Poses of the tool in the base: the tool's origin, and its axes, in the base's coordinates. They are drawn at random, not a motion.
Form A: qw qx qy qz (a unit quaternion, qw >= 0); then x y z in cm.
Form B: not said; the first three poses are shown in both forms.
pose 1, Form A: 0.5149 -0.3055 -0.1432 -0.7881 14.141 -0.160 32.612
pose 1, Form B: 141.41 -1.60 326.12 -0.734 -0.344 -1.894
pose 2, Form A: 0.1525 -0.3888 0.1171 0.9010 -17.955 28.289 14.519
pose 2, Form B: -179.55 282.89 145.19 -1.115 0.336 2.585
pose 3, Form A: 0.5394 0.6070 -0.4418 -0.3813 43.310 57.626 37.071
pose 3, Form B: 433.10 576.26 370.71 1.443 -1.050 -0.907
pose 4, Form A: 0.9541 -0.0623 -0.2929 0.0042 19.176 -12.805 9.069
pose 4, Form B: 191.76 -128.05 90.69 -0.127 -0.595 0.009
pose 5, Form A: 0.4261 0.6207 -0.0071 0.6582 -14.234 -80.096 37.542
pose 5, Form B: -142.34 -800.96 375.42 1.551 -0.018 1.645
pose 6, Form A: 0.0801 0.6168 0.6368 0.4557 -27.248 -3.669 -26.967
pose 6, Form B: -272.48 -36.69 -269.67 1.845 1.905 1.363
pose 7, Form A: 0.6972 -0.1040 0.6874 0.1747 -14.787 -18.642 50.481
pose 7, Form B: -147.87 -186.42 504.81 -0.232 1.533 0.390
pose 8, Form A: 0.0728 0.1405 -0.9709 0.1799 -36.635 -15.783 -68.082
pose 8, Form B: -366.35 -157.83 -680.82 0.422 -2.916 0.540
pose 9, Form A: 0.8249 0.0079 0.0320 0.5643 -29.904 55.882 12.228
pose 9, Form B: -299.04 558.82 122.28 0.017 0.068 1.199
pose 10, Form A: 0.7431 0.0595 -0.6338 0.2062 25.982 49.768 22.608
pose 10, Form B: 259.82 497.68 226.08 0.130 -1.389 0.452
